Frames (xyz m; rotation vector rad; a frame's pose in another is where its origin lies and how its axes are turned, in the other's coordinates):
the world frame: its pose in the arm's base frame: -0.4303 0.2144 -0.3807 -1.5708 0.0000 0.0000
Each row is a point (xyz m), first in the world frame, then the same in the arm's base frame.
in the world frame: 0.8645 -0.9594 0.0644
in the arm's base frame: 0.4342 0.2788 0.5787
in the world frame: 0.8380 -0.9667 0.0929
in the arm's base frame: 0.4077 0.3073 0.5860
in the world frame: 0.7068 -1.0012 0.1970
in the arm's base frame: 0.2765 0.4114 0.6205
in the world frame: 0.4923 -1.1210 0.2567
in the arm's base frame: 0.0620 0.4711 0.7403
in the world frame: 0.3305 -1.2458 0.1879
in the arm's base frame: -0.0998 0.4023 0.8651
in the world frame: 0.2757 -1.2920 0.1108
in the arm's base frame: -0.1546 0.3252 0.9113
